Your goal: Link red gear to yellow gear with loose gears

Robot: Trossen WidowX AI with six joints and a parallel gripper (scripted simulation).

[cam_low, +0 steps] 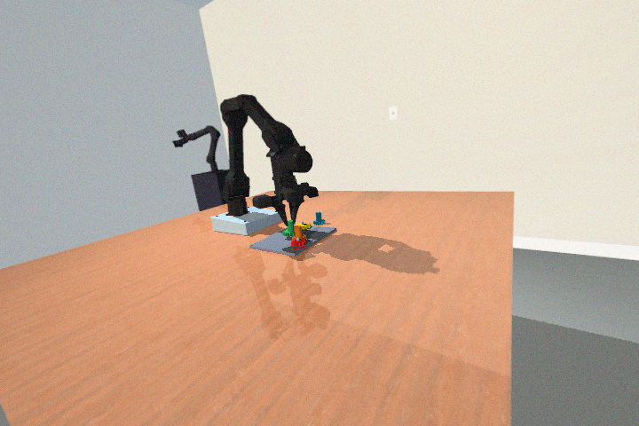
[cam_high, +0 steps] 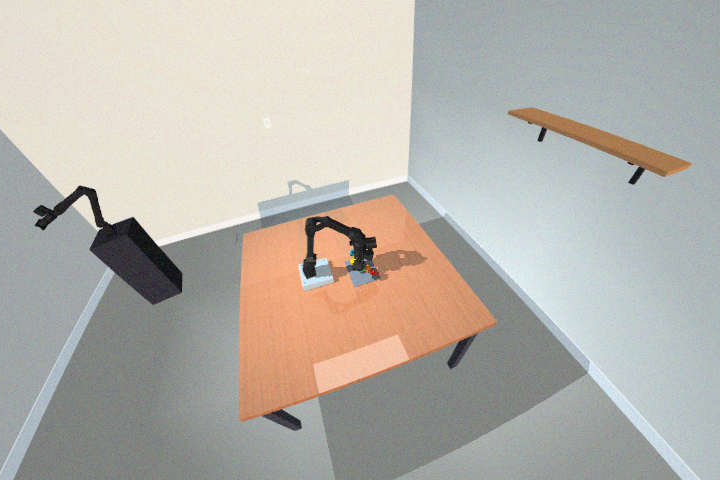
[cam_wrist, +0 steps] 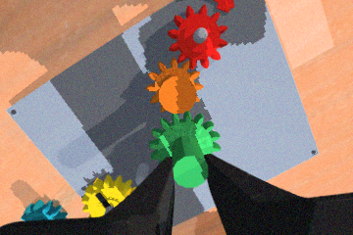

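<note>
The green gear is 1 cm below my gripper tip. The rest, counted from my gripper tip: red gear 6 cm to the right, 5 cm ahead, 3 cm below; yellow gear 9 cm to the left, 3 cm below; orange gear 4 cm ahead, 2 cm to the right, 2 cm below.
</note>
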